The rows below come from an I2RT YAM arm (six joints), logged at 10 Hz.
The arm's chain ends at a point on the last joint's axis. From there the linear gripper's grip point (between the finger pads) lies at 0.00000 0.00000 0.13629 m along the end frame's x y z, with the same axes.
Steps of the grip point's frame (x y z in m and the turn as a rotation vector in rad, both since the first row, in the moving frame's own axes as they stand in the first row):
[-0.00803, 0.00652, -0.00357, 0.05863, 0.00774, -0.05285]
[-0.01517, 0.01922, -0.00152, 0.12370, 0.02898, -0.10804]
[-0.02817, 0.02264, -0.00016, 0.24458, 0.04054, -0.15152]
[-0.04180, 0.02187, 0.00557, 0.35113, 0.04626, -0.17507]
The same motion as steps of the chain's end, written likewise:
[-0.00887, 0.01453, -0.00333, 0.05863, 0.00774, -0.05285]
[-0.01819, 0.03621, -0.00042, 0.12370, 0.02898, -0.10804]
[-0.03111, 0.05592, 0.00400, 0.24458, 0.04054, -0.15152]
[-0.04381, 0.06904, 0.01401, 0.35113, 0.04626, -0.17507]

